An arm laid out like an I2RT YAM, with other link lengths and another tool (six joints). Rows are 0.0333 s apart.
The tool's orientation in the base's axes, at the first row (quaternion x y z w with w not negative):
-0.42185 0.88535 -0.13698 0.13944
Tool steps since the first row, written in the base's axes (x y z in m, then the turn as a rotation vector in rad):
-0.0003 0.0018 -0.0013 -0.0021 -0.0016 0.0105
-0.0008 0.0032 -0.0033 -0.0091 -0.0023 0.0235
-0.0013 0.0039 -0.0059 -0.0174 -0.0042 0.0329
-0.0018 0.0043 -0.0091 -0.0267 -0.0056 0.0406
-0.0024 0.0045 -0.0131 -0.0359 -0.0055 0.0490
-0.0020 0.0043 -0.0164 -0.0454 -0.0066 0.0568
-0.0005 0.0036 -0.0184 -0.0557 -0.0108 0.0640
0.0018 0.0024 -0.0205 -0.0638 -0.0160 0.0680
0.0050 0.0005 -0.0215 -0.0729 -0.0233 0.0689
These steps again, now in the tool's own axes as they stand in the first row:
-0.0011 0.0018 0.0009 0.0011 -0.0033 -0.0103
-0.0016 0.0037 0.0024 0.0042 -0.0034 -0.0247
-0.0015 0.0054 0.0045 0.0095 -0.0021 -0.0362
-0.0011 0.0072 0.0072 0.0152 0.0009 -0.0465
-0.0004 0.0091 0.0107 0.0196 0.0045 -0.0576
0.0000 0.0099 0.0139 0.0252 0.0077 -0.0681
-0.0001 0.0092 0.0164 0.0338 0.0099 -0.0780
-0.0003 0.0076 0.0193 0.0422 0.0110 -0.0839
-0.0006 0.0045 0.0216 0.0534 0.0127 -0.0871

